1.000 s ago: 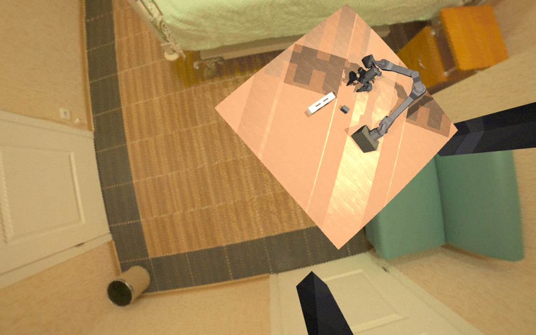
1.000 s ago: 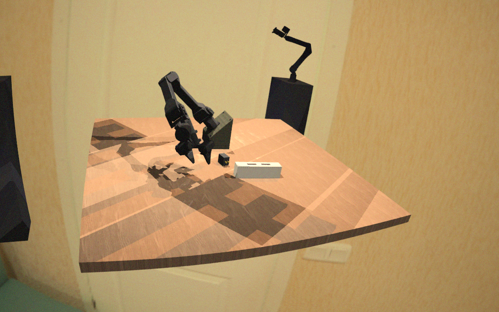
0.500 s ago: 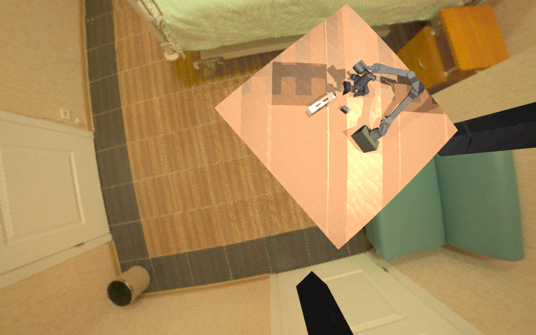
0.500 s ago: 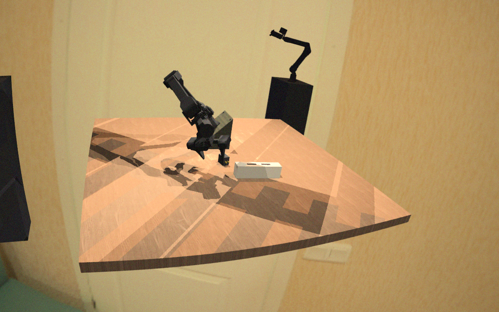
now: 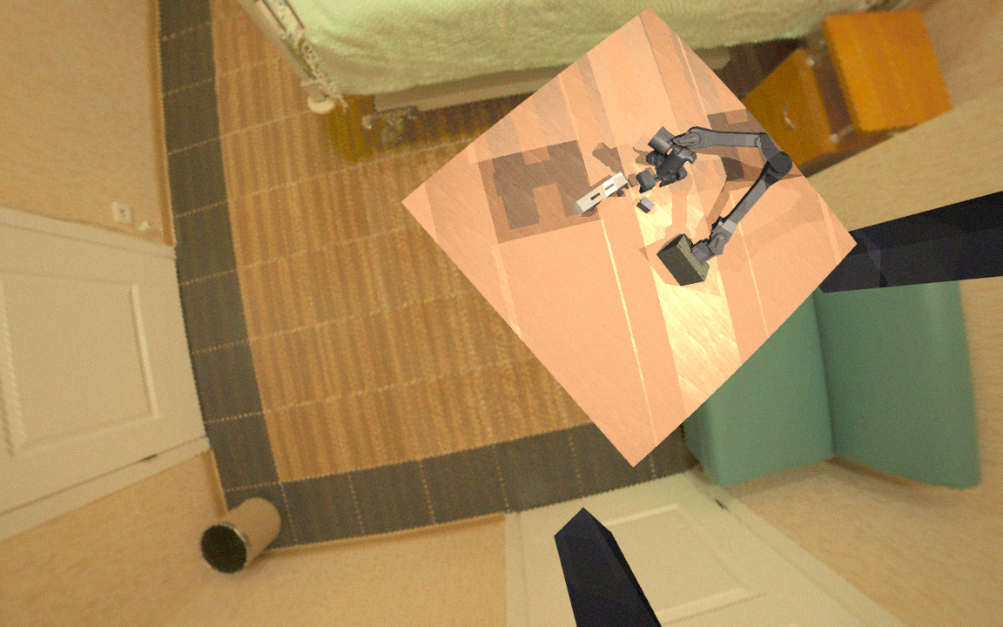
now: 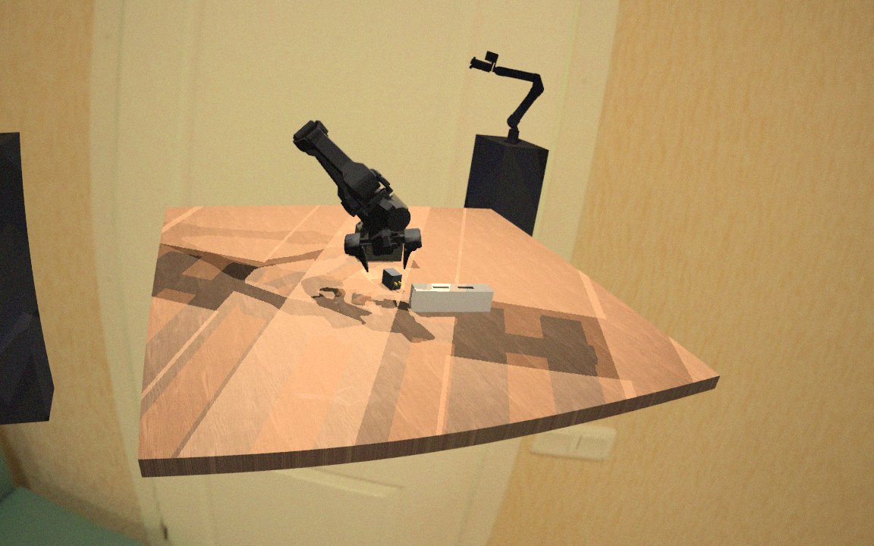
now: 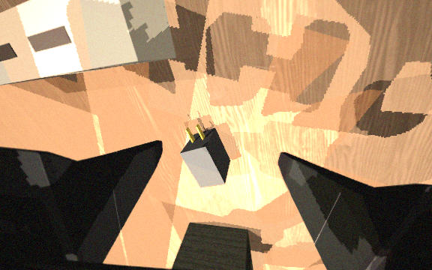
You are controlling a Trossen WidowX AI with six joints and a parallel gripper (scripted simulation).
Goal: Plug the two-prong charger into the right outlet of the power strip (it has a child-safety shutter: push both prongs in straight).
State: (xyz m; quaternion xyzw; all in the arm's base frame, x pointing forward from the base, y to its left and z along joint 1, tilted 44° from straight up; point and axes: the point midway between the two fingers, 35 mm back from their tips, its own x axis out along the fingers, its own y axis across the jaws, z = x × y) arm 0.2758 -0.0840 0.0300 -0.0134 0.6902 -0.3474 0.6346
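Now: gripper tip 40 mm above the two-prong charger, 30 mm to the right of it and 10 mm past it.
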